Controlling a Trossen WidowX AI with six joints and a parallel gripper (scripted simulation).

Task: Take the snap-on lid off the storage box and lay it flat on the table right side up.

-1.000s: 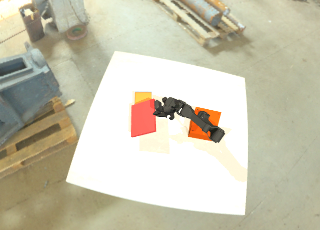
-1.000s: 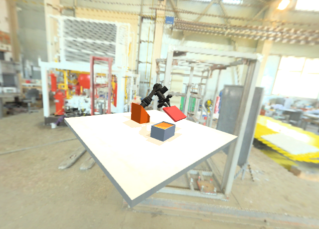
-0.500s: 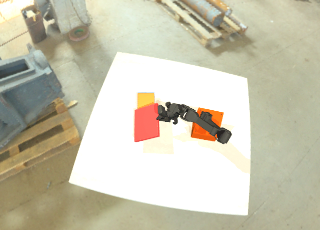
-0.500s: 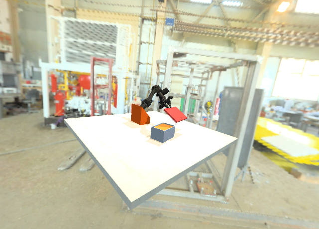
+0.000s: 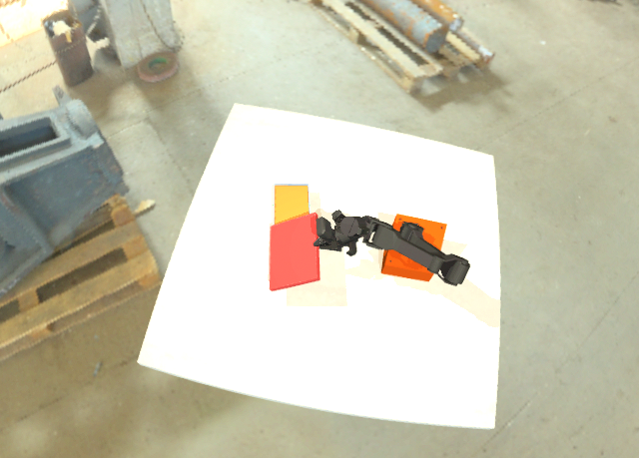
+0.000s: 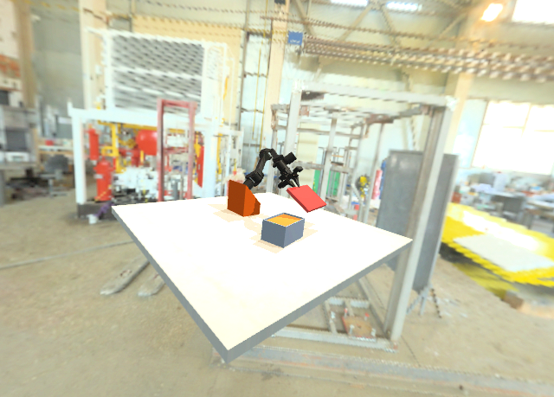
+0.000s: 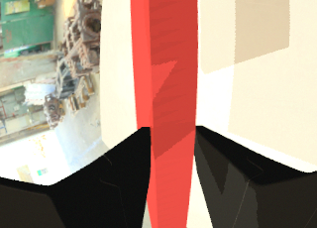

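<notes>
My gripper tip is 70 mm short of the red lid, 10 mm to the right of it and 40 mm above it. Also, from my gripper tip: storage box: 110 mm ahead, 220 mm to the right, 180 mm below.
</notes>
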